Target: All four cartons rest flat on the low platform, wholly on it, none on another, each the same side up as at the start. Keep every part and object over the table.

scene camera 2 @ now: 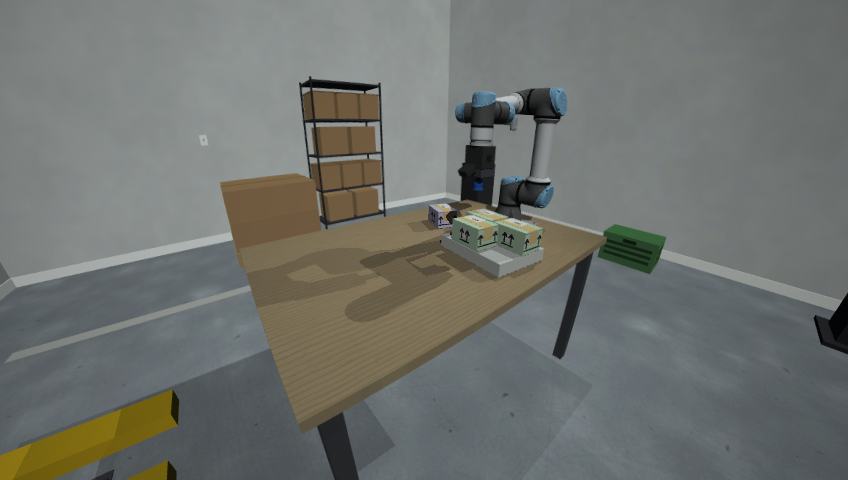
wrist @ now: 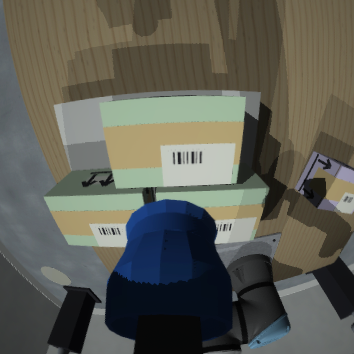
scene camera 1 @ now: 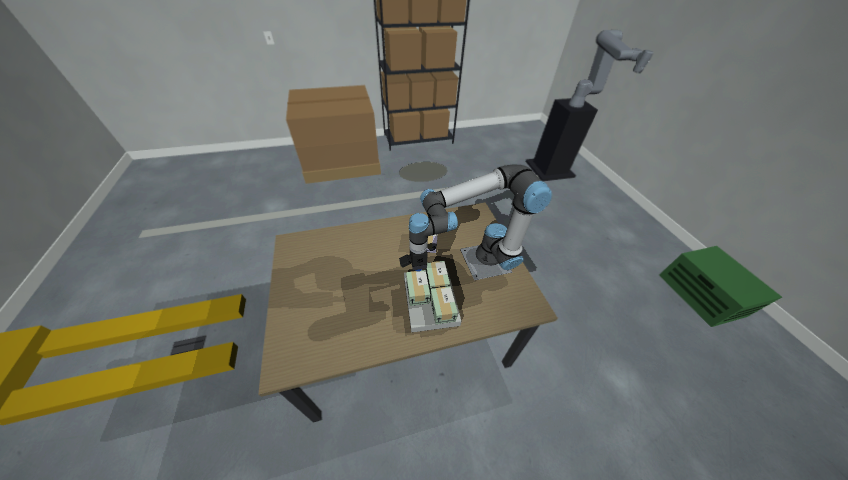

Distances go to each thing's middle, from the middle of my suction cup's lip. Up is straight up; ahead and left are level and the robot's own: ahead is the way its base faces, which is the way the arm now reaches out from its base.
I see my suction cup 60 mm past the low grey platform (scene camera 2: 498, 261), 30 mm to the right of it and 240 mm above it.
